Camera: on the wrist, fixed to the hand. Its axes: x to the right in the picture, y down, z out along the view.
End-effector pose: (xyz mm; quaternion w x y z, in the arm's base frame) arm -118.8 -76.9 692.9 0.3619 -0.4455 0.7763 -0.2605
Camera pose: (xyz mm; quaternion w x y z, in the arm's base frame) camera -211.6 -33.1 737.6 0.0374 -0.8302 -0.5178 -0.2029
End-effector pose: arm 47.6 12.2 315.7 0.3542 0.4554 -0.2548 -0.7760
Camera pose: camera 158.3 0.0 304.5 0.8076 0.0077 -0.2909 0.5129
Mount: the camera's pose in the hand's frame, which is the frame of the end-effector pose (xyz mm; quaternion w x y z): -21.6 34.7 -104.2 0.0343 0.0086 -0.3423 -0.9389
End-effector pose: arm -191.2 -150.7 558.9 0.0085 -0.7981 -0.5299 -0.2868
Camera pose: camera -214.4 -217.2 645.9 0.4435 -0.3720 0.7729 -0.2599
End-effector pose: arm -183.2 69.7 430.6 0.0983 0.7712 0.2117 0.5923
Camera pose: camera -279.9 18.9 454.8 0.6253 0.0313 0.7028 -0.3378
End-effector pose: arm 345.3 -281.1 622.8 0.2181 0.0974 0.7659 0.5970
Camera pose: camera 313.6 -371.5 680.7 0.8293 -0.5095 0.0482 -0.2242
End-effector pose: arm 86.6 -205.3 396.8 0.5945 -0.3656 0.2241 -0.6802
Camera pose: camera 29.9 -204.5 300.3 0.5384 0.4507 0.5449 0.4583
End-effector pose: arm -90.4 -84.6 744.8 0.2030 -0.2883 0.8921 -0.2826
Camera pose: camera -142.8 -7.3 806.5 0.0495 -0.9425 -0.3120 -0.1093
